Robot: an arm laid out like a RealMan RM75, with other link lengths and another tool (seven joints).
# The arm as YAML. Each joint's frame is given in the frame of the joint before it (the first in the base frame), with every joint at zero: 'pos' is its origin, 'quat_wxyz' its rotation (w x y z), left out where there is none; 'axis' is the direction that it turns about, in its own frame. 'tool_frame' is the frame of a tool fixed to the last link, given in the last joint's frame.
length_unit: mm
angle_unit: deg
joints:
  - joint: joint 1
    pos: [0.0, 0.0, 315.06]
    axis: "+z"
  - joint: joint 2
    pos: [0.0, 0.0, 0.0]
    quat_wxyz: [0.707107, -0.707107, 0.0, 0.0]
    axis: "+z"
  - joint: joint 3
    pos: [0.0, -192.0, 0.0]
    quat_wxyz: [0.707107, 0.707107, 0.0, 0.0]
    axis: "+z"
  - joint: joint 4
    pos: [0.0, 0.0, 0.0]
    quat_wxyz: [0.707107, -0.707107, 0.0, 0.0]
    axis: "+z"
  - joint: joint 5
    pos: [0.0, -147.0, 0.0]
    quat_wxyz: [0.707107, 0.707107, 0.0, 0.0]
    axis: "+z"
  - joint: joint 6
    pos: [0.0, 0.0, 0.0]
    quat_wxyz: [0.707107, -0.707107, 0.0, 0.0]
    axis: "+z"
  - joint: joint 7
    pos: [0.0, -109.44, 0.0]
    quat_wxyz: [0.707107, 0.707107, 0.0, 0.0]
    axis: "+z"
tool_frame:
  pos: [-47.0, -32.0, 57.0]
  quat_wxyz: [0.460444, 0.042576, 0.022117, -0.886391]
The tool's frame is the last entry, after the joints.
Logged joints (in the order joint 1, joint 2, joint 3, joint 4, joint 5, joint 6, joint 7), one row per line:
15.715 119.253 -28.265 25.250 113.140 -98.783 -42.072
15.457 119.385 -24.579 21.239 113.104 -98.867 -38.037
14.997 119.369 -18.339 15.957 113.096 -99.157 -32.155
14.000 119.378 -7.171 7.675 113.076 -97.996 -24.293
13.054 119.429 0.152 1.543 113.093 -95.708 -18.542
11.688 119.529 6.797 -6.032 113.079 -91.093 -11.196
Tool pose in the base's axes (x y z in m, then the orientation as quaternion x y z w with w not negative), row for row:
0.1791 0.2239 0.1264 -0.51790 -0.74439 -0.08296 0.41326
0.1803 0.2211 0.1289 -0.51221 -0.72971 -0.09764 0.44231
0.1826 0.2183 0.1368 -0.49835 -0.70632 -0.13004 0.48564
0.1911 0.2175 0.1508 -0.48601 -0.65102 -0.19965 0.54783
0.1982 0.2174 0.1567 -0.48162 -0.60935 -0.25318 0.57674
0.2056 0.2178 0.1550 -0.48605 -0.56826 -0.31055 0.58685
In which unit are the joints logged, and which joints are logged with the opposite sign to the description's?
The joints are logged in degrees. Opposite sign: joint 4, joint 5, joint 7.
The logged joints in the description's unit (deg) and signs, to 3 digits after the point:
15.715 119.253 -28.265 -25.250 -113.140 -98.783 42.072
15.457 119.385 -24.579 -21.239 -113.104 -98.867 38.037
14.997 119.369 -18.339 -15.957 -113.096 -99.157 32.155
14.000 119.378 -7.171 -7.675 -113.076 -97.996 24.293
13.054 119.429 0.152 -1.543 -113.093 -95.708 18.542
11.688 119.529 6.797 6.032 -113.079 -91.093 11.196

